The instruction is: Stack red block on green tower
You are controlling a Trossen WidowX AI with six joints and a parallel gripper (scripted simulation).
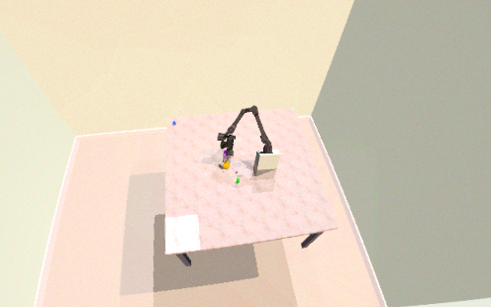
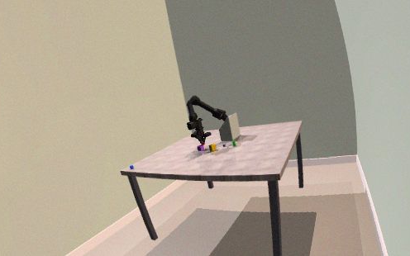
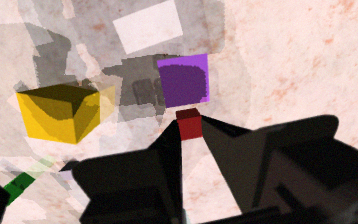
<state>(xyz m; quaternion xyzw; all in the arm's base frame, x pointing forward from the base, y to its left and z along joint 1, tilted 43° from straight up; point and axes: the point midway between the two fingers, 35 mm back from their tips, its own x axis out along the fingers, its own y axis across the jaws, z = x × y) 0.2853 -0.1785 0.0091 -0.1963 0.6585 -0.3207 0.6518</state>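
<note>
Now: the purple cube 4 cm ahead of my gripper tip, 2 cm below it and 1 cm to the right of it. Round my gripper tip: yellow cube (11 cm to the left, 4 cm ahead, 2 cm below); red block (right at my gripper tip); small blue block (49 cm ahead, 43 cm to the right, 3 cm below).
</note>
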